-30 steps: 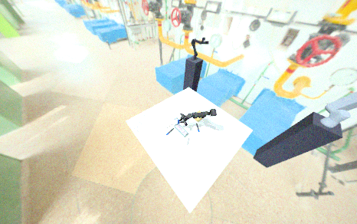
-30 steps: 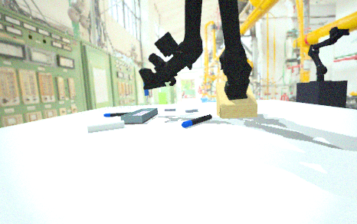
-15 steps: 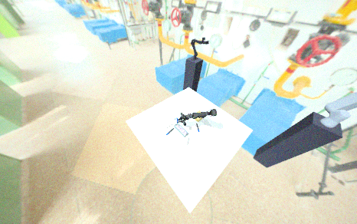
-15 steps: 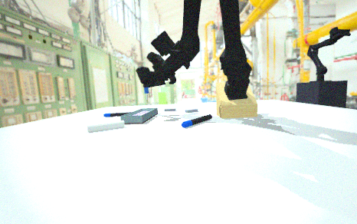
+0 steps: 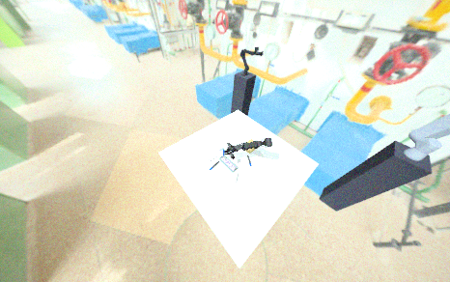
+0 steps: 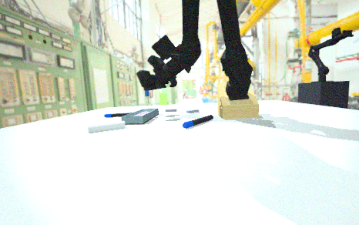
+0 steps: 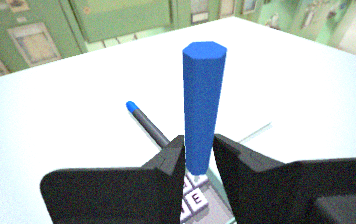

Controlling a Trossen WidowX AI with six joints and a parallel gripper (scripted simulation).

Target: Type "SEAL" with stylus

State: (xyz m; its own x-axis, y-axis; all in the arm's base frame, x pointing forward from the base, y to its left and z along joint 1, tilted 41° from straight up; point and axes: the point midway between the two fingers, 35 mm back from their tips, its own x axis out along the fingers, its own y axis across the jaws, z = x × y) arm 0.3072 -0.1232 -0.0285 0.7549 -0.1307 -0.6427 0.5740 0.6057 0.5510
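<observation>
The S key lies 20 mm behind my gripper tip, 80 mm to the left of it and 100 mm below it. Round my gripper tip: white cylinder (70 mm ahead, 250 mm to the left, 100 mm below); then blue stylus (20 mm below); then grey piece (190 mm behind, 30 mm to the right, 110 mm below).
</observation>
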